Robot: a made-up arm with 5 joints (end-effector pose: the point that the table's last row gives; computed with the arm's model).
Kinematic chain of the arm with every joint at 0, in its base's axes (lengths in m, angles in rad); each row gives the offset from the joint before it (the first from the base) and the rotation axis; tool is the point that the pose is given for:
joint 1: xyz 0 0 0.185 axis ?
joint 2: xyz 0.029 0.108 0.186 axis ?
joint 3: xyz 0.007 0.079 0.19 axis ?
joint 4: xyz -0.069 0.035 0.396 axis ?
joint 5: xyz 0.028 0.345 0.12 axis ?
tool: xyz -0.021 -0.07 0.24
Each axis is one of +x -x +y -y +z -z.
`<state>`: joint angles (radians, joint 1 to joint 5).
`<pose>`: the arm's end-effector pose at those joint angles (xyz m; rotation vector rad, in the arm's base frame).
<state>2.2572 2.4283 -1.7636 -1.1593 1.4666</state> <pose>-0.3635 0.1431 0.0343 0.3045 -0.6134 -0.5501</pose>
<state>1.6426 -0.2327 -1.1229 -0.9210 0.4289</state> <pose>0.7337 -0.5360 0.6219 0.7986 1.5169 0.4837</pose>
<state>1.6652 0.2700 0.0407 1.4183 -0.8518</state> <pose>-0.3449 -1.0334 0.2905 1.8166 -1.5817 0.1844</pose>
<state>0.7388 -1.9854 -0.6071 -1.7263 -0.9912</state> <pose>-0.4271 -0.1320 1.0947 0.2255 -1.2337 0.0837</pose>
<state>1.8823 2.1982 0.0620 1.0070 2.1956</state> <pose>0.5143 -0.7188 -0.0524 -1.6746 -1.8824 -1.2186</pose>
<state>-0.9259 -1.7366 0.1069 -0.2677 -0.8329</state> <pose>-0.3519 0.7077 0.9371 -0.0405 -0.0584 1.4876</pose>
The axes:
joint 1: +x
joint 2: -z
joint 3: -y
joint 4: +z
joint 5: +y

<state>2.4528 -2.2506 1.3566 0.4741 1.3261</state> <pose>0.0156 0.1479 -0.6293 0.8922 -2.5618 0.2889</pose>
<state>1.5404 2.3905 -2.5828 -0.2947 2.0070</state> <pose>0.2204 0.1225 0.0530 -0.4950 0.3638 -1.3550</pose>
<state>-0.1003 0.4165 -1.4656 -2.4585 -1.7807</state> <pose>0.4771 -0.0426 0.3528 -2.5307 0.3793 -0.0729</pose>
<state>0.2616 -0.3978 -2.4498 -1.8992 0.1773</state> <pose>0.3640 0.2998 -0.0639 -2.1013 1.1632 -0.6592</pose>
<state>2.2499 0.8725 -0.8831 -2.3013 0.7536</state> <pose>0.2370 -0.3458 -0.6762 0.2575 -2.8555 0.4111</pose>
